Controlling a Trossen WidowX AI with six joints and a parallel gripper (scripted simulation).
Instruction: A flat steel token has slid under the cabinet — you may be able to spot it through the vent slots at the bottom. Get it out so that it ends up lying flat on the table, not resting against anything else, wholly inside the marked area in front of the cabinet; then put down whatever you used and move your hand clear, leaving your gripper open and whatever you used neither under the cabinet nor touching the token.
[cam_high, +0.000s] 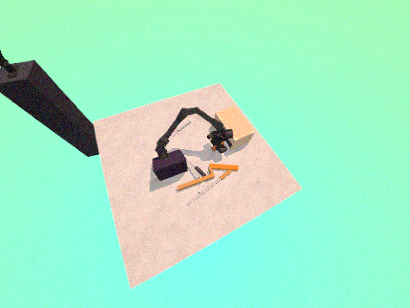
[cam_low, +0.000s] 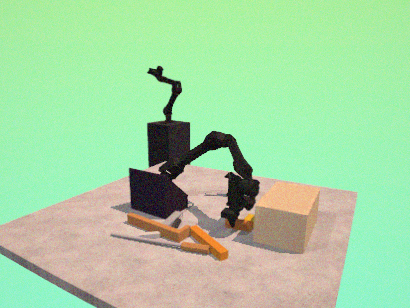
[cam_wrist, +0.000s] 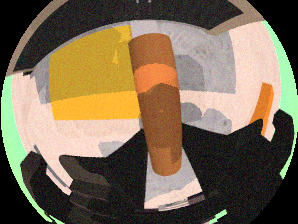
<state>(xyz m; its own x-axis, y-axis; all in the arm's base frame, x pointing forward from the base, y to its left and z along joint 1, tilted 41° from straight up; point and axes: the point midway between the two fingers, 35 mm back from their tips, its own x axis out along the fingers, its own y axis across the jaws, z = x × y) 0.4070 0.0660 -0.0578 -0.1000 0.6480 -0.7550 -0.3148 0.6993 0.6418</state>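
My gripper tip is 20 cm past the dark-handled tool and 13 cm to the left of it. The rest, counted from my gripper tip: orange bar (18 cm to the right, 1 cm above).
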